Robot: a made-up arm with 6 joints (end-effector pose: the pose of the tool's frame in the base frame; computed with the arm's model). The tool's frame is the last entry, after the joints. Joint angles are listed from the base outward.
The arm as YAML. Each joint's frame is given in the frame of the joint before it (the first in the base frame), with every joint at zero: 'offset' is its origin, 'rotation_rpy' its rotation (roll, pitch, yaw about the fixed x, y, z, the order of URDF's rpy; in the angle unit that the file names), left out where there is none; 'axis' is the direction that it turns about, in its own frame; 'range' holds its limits. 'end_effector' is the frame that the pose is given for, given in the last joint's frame.
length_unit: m
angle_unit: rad
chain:
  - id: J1
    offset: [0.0, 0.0, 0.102]
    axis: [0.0, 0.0, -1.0]
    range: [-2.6, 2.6]
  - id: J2
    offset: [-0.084, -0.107, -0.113]
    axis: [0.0, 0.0, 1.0]
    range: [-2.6, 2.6]
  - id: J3
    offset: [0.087, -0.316, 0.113]
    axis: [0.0, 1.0, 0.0]
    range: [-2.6, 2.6]
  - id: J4
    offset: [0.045, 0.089, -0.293]
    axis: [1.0, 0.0, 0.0]
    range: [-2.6, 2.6]
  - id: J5
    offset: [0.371, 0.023, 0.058]
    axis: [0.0, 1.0, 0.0]
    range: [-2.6, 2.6]
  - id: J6
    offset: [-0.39, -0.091, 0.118]
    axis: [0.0, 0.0, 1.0]
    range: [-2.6, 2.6]
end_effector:
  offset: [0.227, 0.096, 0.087]
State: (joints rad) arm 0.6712 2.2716 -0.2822 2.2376 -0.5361 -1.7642
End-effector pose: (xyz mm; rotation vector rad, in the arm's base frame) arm -56.6 236.3 -443.5 0.1865 2.3030 -0.3718
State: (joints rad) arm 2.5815 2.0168 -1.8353 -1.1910 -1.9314 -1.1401
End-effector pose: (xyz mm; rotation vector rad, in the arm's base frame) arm -125.0 -377.7 429.2 0.9027 2.6309 -0.6025
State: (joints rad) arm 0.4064 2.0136 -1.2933 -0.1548 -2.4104 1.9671
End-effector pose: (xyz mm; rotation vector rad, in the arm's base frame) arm 39.9 966.7 563.2 -0.7323 -2.8884 -0.8655
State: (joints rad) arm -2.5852 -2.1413 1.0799 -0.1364 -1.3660 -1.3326
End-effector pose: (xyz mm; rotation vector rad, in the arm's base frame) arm 182.0 -491.7 -230.0 0.1968 -0.2215 -0.7537
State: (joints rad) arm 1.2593 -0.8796 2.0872 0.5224 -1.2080 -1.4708
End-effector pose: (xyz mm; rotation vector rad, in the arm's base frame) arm -234.1 645.7 258.3 -0.2866 -0.9750 1.9522
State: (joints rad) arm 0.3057 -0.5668 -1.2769 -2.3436 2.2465 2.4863
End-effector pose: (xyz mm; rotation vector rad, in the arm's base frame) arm 542.0 -735.2 860.8 0.3343 -0.4016 -0.7839
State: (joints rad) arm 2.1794 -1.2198 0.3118 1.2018 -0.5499 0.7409
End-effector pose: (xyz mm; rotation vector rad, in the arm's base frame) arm -84.7 398.2 -29.6 1.0213 1.2433 2.6204
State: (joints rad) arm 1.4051 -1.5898 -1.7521 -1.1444 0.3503 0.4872
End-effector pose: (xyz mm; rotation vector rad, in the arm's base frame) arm -400.6 -103.0 412.2 1.3333 -0.9734 2.0650
